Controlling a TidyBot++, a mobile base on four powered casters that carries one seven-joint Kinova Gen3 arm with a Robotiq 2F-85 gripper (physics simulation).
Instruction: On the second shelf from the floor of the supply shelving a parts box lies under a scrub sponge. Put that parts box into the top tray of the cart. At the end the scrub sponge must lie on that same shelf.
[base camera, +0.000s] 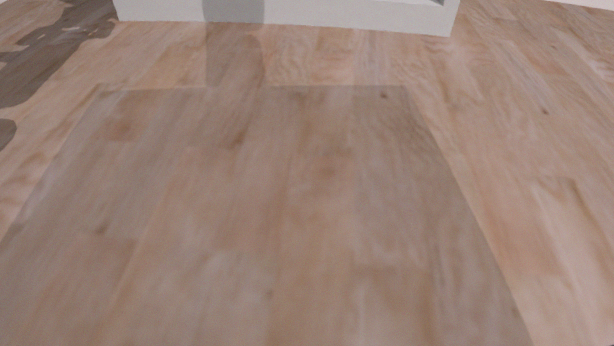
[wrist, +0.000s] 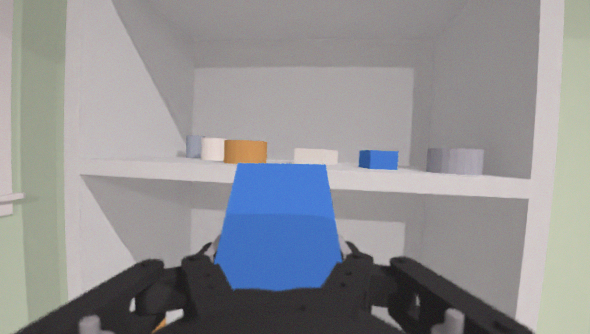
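Observation:
My gripper is shut on a plain blue box, the parts box, at the lower middle of the wrist view. The box is held between both fingers, in front of the supply shelving and apart from it. The white shelving's bottom edge shows at the top of the base camera view. The scrub sponge cannot be made out in either view. The cart and its top tray do not show.
On a shelf board stand a blue-grey cylinder, a white cylinder, an orange ring, a white block, a small blue block and a grey ring. Wooden floor lies before the shelving.

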